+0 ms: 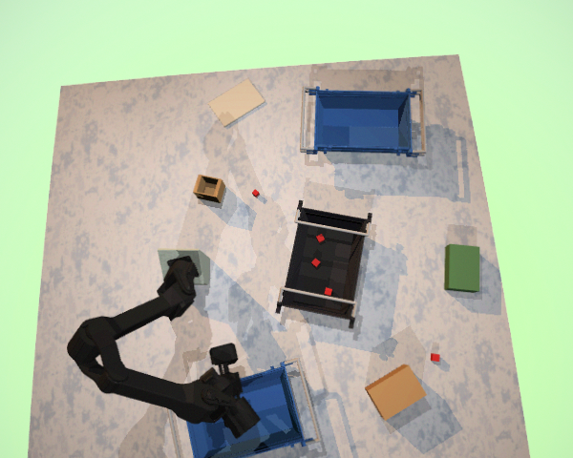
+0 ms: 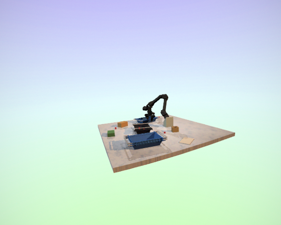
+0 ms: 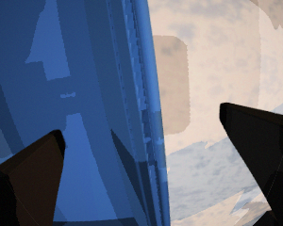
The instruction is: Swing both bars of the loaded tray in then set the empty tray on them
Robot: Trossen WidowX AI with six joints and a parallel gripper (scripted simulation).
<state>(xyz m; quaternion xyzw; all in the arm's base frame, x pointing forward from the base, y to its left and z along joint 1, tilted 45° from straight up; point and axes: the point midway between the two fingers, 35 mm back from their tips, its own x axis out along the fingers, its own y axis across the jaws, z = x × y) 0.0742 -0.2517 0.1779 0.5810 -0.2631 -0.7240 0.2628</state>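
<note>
Right now the blue tray is 80 mm to the right of my gripper tip, 20 mm above it and 10 mm ahead of it. Round my gripper tip: green block (650 mm ahead, 180 mm to the left); brown box (530 mm to the left, 10 mm below); orange block (390 mm ahead, 100 mm to the right, 10 mm above).
</note>
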